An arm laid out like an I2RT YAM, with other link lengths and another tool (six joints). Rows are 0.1 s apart.
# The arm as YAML. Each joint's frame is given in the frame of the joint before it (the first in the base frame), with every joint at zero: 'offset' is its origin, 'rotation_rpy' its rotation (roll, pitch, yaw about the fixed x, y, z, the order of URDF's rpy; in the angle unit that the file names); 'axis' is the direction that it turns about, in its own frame. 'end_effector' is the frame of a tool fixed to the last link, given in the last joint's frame.
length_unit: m
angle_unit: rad
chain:
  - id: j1
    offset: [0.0, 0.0, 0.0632]
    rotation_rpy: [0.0, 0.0, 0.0]
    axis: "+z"
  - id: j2
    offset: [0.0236, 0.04, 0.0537]
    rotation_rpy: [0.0, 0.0, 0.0]
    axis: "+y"
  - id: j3
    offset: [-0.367, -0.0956, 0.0]
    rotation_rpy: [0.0, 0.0, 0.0]
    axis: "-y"
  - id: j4
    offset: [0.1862, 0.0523, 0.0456]
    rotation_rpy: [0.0, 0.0, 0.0]
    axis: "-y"
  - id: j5
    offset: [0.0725, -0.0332, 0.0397]
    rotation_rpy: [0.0, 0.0, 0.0]
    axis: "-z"
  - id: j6
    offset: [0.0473, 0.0, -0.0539]
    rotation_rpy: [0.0, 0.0, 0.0]
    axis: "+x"
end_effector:
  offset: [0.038, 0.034, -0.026]
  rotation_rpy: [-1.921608, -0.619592, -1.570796]
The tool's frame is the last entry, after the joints.
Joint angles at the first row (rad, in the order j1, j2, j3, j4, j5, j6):
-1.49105 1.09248 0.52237 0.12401 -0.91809 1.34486
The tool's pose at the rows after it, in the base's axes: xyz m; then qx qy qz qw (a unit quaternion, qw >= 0):
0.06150 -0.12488 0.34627 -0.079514 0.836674 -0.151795 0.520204
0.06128 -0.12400 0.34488 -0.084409 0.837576 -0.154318 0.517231
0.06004 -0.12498 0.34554 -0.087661 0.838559 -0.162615 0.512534
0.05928 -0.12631 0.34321 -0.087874 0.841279 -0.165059 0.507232
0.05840 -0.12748 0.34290 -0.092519 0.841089 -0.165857 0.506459
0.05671 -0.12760 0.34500 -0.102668 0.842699 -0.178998 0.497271
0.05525 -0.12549 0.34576 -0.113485 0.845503 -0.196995 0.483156
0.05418 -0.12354 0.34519 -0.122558 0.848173 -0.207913 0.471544
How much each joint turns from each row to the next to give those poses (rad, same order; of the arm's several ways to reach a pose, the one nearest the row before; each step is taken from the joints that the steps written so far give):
-0.00148 0.00212 -0.00955 -0.00282 0.00537 -0.02462
-0.00424 0.00096 -0.00392 -0.00020 -0.00440 -0.01772
-0.01326 0.00300 0.00519 -0.00136 -0.00327 -0.02052
-0.00855 0.00776 -0.00331 -0.00122 0.00150 -0.02012
-0.01202 0.00952 0.00228 -0.00152 -0.01538 -0.01862
-0.01910 0.00057 0.01663 -0.01850 -0.00833 -0.04392
-0.01550 -0.00898 0.00948 -0.01550 0.00378 -0.04909
-0.01275 -0.00496 0.00615 -0.01830 0.00002 -0.04464

